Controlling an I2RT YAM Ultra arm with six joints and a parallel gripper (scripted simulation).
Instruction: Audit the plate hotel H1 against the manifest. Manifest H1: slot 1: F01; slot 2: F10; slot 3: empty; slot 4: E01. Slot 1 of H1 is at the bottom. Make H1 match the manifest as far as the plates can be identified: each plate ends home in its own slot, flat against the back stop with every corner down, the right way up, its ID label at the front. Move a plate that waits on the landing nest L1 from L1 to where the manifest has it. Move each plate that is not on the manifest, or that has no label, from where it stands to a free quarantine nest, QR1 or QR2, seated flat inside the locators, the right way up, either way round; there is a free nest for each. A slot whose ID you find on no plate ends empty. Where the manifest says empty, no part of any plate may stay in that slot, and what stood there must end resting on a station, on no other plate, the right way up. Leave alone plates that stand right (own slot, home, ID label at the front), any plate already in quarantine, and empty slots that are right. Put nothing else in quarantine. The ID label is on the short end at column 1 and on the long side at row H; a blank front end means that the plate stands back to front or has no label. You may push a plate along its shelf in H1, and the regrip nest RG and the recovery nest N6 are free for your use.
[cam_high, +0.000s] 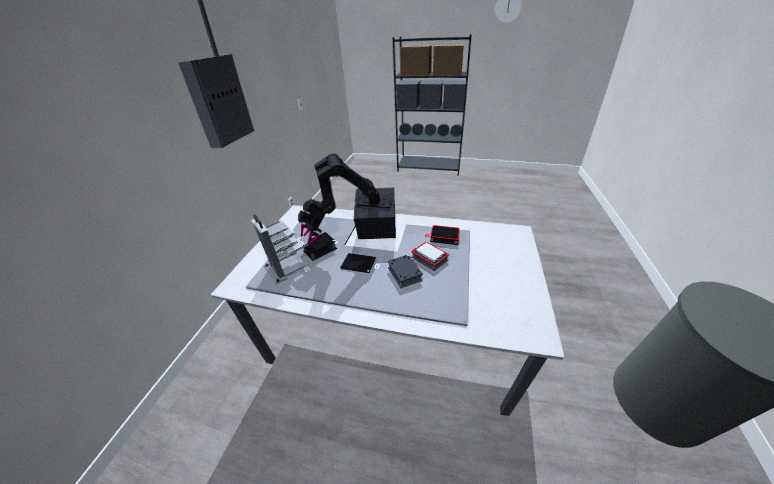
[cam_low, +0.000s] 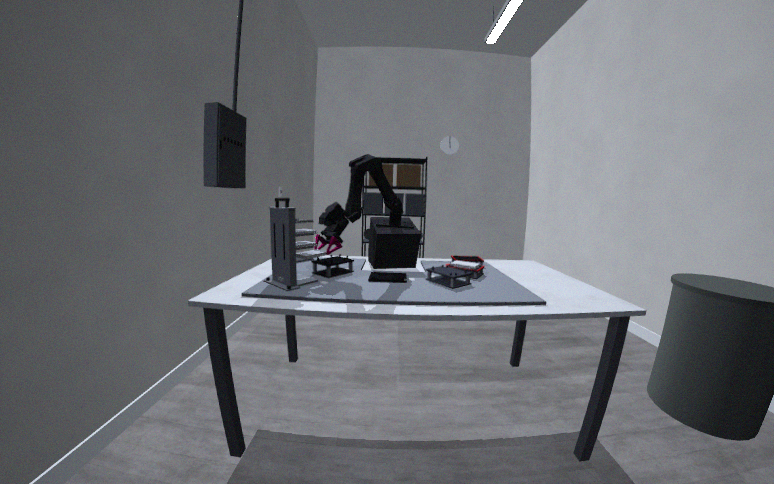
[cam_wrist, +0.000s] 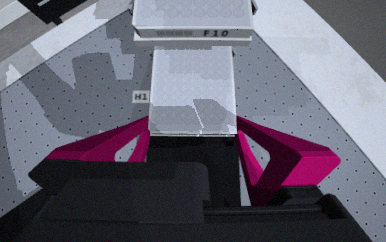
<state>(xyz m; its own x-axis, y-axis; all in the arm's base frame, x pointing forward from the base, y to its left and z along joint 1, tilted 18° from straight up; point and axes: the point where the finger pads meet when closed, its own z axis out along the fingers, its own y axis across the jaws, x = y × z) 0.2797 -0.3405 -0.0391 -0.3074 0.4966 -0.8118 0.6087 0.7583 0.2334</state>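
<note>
Right now my hand is 50 mm past the black regrip nest, 40 mm to the right of it and 60 mm above it. The rest, counted from my hand: H1 tag (120 mm ahead, 30 mm to the left, 110 mm below).
</note>
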